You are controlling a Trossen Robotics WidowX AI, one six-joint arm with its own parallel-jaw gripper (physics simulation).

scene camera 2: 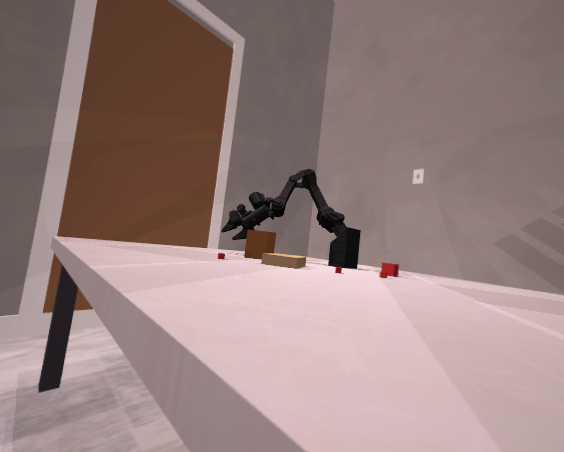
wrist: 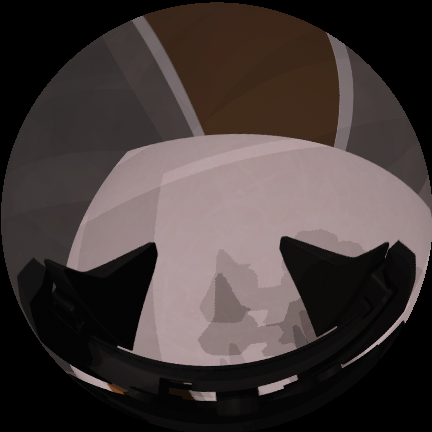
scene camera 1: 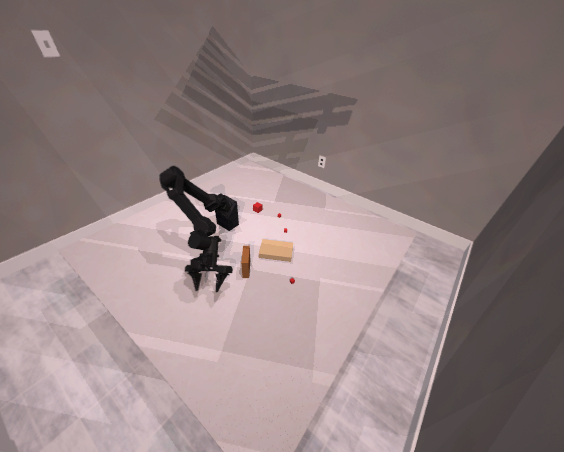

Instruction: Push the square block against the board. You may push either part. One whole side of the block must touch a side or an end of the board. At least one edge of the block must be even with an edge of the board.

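Frame: origin at the arm's base, x ahead, y left, z up, level; metres.
Where they show: gripper, fingertip midpoint: [scene camera 2: 227, 235] [wrist: 218, 246] [scene camera 1: 206, 291]; arm's base at its link origin: [scene camera 2: 345, 237] [scene camera 1: 225, 206].
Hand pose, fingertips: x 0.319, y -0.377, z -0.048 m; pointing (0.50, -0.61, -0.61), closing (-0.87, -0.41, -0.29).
Observation:
Things, the pixels of their top centre, and the offset from my fingertips. Level surfaces: height alone.
- brown square block at its top centre: [scene camera 2: 262, 231] [scene camera 1: 245, 254] 0.010 m back, 0.222 m left, 0.028 m up
- tan board at its top centre: [scene camera 2: 286, 255] [scene camera 1: 276, 248] 0.023 m ahead, 0.397 m left, 0.044 m down
- table at its surface level: 0.074 m down
- larger red cube at its top centre: [scene camera 2: 390, 263] [scene camera 1: 257, 204] 0.285 m back, 0.586 m left, 0.034 m down
- small red piece at its top centre: [scene camera 2: 221, 253] [scene camera 1: 292, 279] 0.194 m ahead, 0.304 m left, 0.058 m down
The brown square block [scene camera 1: 246, 261] [scene camera 2: 260, 244] stands upright, thin from above and roughly square-faced from the side. The tan board [scene camera 1: 276, 250] [scene camera 2: 283, 260] lies flat and low to its right in scene camera 1. A narrow gap shows between them. My gripper [scene camera 1: 207, 292] [scene camera 2: 229, 235] [wrist: 218, 246] is open and empty. It hangs above the table, left of the block and slightly nearer the front in scene camera 1, with its fingers tilted downward. In the wrist view the board does not show; slivers of brown show through gaps at the bottom.
On the table [scene camera 1: 270, 400] [scene camera 2: 350, 375] a larger red cube [scene camera 1: 257, 207] [scene camera 2: 390, 269] lies near the arm's base. Two small red cubes lie behind the board in scene camera 1, and another small red piece [scene camera 1: 292, 280] [scene camera 2: 221, 256] lies in front of it.

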